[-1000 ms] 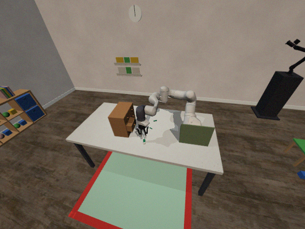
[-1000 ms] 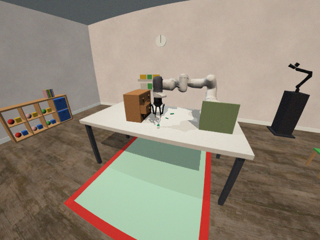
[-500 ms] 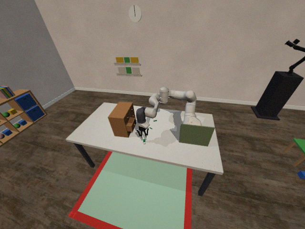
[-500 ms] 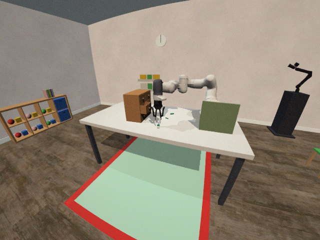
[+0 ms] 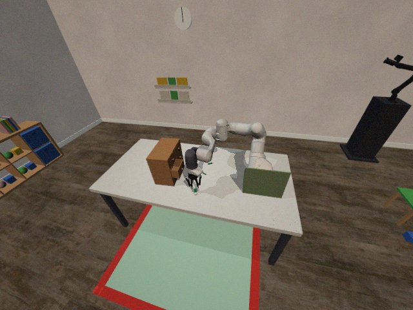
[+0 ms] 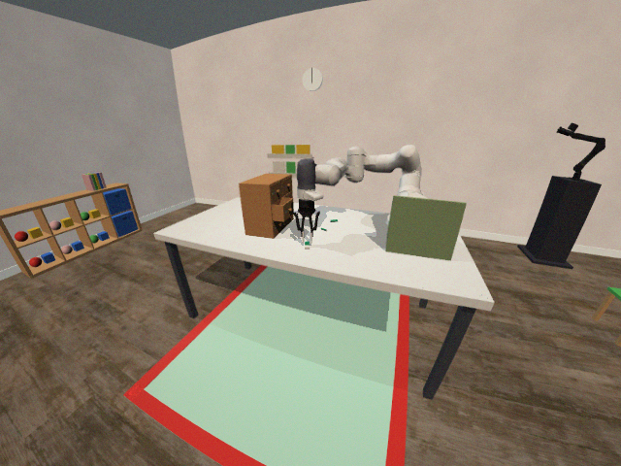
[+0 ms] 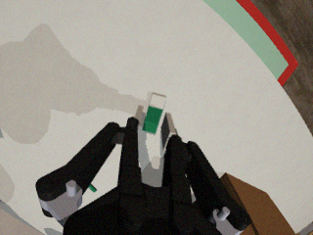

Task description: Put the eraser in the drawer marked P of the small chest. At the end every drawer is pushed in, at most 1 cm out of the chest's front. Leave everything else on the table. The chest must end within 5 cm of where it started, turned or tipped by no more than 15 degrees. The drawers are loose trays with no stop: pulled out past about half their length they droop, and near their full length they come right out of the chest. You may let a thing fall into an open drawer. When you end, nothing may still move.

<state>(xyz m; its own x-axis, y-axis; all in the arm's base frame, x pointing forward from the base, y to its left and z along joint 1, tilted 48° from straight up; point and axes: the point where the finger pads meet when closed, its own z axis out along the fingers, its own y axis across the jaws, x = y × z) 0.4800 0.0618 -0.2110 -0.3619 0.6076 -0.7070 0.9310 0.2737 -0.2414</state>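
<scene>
Right now my hand is 50 mm above the green eraser and 10 mm to the right of it. The rest, counted from my hand: small green stick: 230 mm to the right, 50 mm below, 10 mm behind.
</scene>
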